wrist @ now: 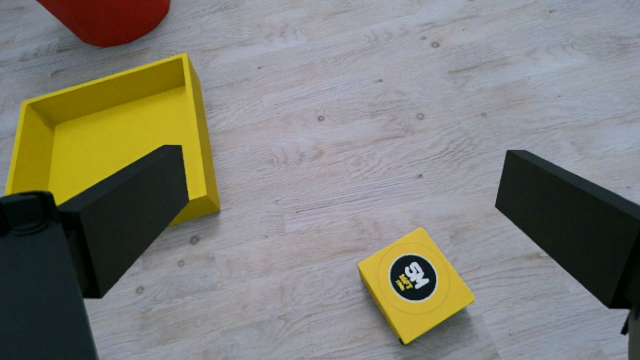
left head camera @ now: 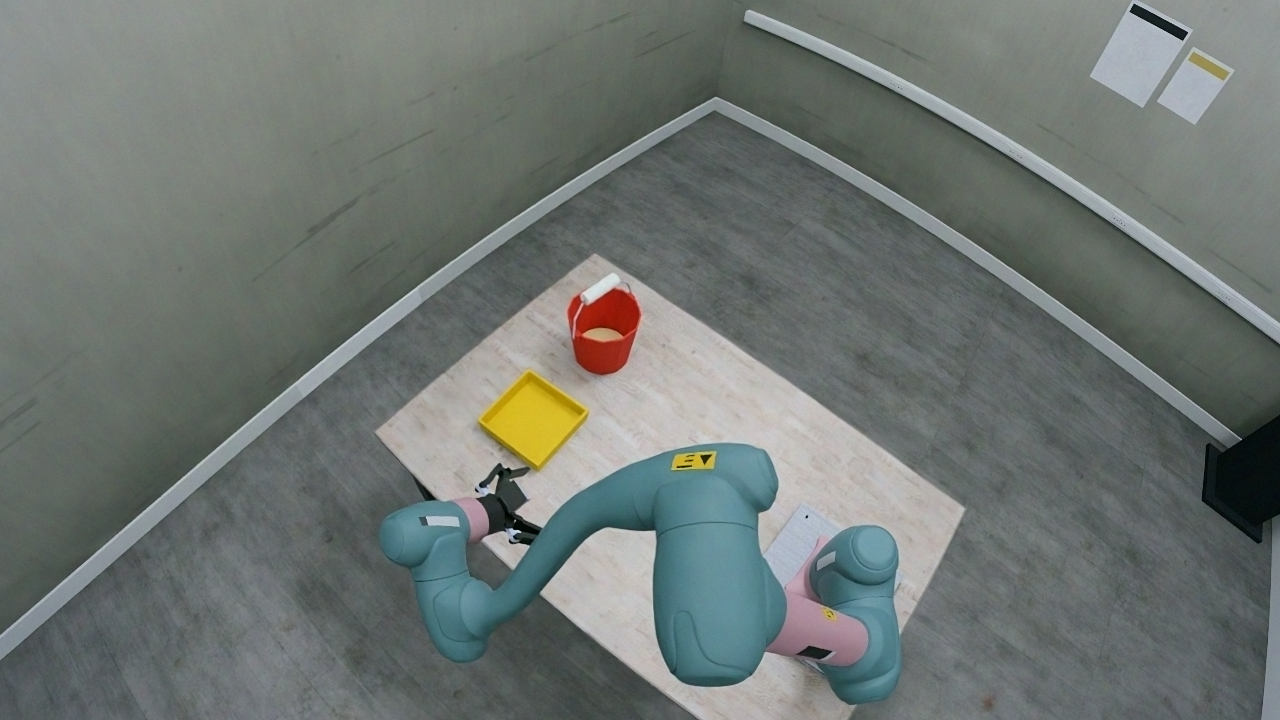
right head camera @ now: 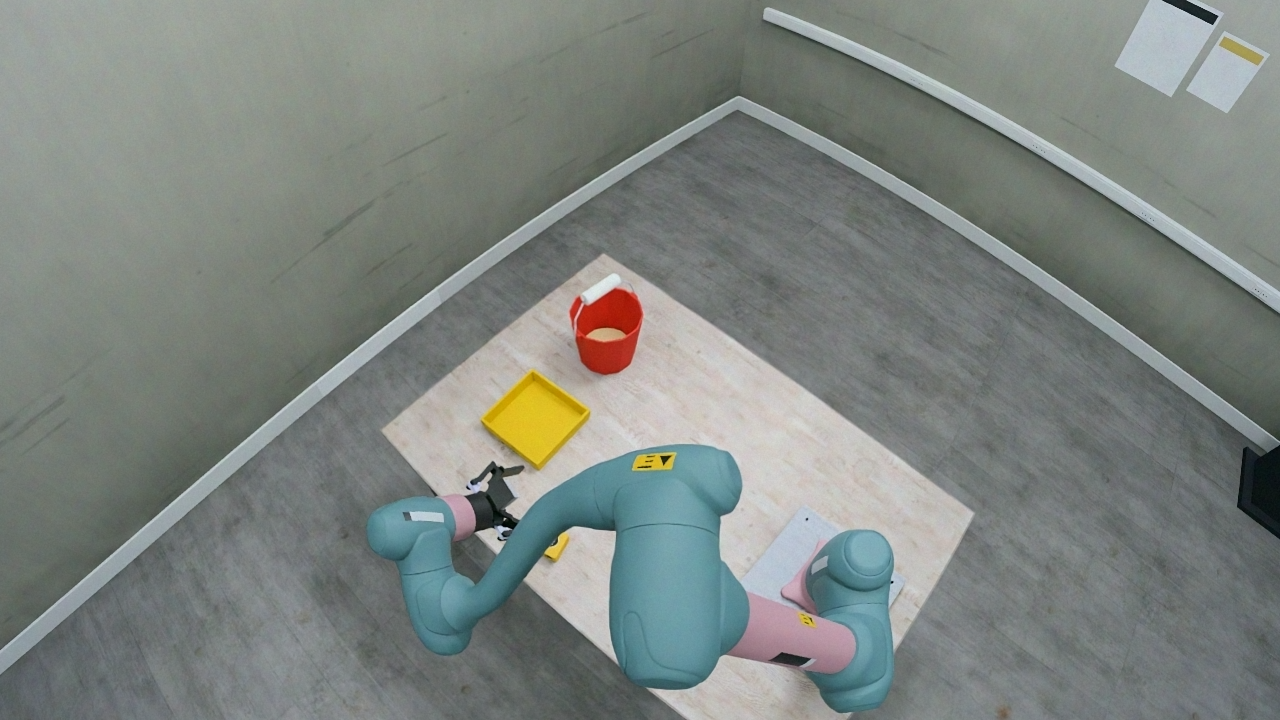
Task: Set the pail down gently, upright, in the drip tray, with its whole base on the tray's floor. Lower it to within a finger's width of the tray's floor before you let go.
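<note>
The red pail [left head camera: 605, 347] [right head camera: 609, 349] [wrist: 117, 22] stands upright on the table, behind the tray and apart from it. Its white handle grip [left head camera: 599, 288] [right head camera: 600, 288] is raised above the rim, and pale contents show inside. The yellow drip tray [left head camera: 534, 420] [right head camera: 536, 419] [wrist: 120, 132] lies flat on the table with nothing in it. My gripper [left head camera: 534, 498] [right head camera: 520, 494] [wrist: 342, 176] is open and empty, with its fingers wide apart above the table's near left edge, in front of the tray.
A small yellow box [right head camera: 556, 547] [wrist: 416, 285] with a black round label lies on the table; my arm hides it in the left head view. A light grey plate [left head camera: 794, 543] [right head camera: 787, 548] lies under the arm's base. The table [left head camera: 716, 385] [right head camera: 725, 394] ends close to the pail's far side.
</note>
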